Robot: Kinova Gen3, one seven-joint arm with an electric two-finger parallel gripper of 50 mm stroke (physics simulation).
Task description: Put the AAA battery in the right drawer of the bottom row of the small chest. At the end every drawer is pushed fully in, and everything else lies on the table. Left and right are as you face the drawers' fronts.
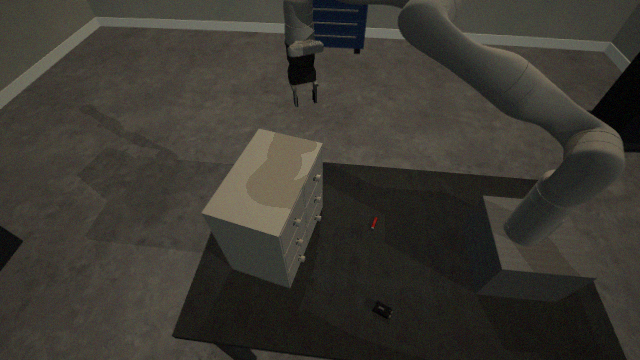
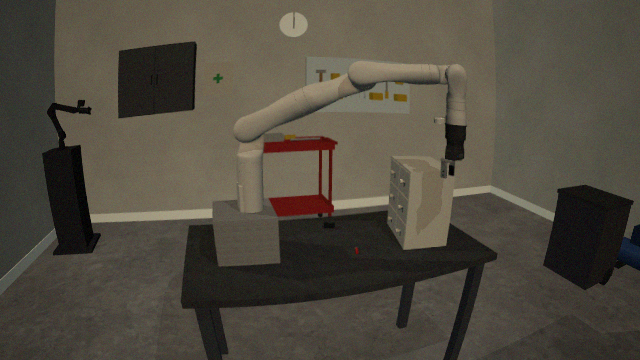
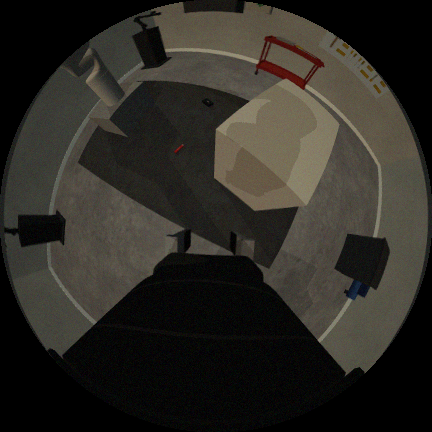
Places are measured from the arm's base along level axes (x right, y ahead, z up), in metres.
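Pixels of known places: gripper, between the fingertips: (image 1: 305, 103) (image 2: 447, 176) (image 3: 209, 238); arm's base, origin of its link: (image 1: 521, 230) (image 2: 251, 208) (image 3: 115, 98).
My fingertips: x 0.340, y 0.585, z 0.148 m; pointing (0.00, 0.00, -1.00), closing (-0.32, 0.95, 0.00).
Ahead of a thing's pixels: the offset from my fingertips to its top centre. "*": to the spot under its first point. Level surfaces: height alone.
The small chest @(dx -0.270, dy +0.081, dz -0.014 m) (image 1: 250, 200) (image 2: 430, 200) (image 3: 280, 130) has three rows of two drawers, and all of them look pushed in. The right drawer of the bottom row shows by its knob @(* dx -0.238, dy -0.042, dz -0.262 m) (image 1: 318, 218) (image 2: 398, 230). A small red cylinder, apparently the AAA battery @(dx -0.220, dy -0.225, dz -0.310 m) (image 1: 374, 223) (image 2: 356, 250) (image 3: 179, 148), lies on the table @(dz -0.320 m) (image 1: 440, 310) (image 2: 310, 280) (image 3: 150, 175) in front of the drawer fronts. My gripper (image 1: 306, 102) (image 2: 448, 170) (image 3: 209, 238) is open and empty, high up off the chest's right side, pointing down.
A small black object @(dx -0.499, dy -0.224, dz -0.302 m) (image 1: 383, 309) (image 2: 329, 225) (image 3: 207, 102) lies on the table, toward the left side of the chest's front. The arm's pedestal (image 1: 545, 285) (image 2: 247, 240) (image 3: 107, 126) stands at the table end opposite the chest. A red cart (image 2: 300, 146) (image 3: 280, 75) stands beyond the table.
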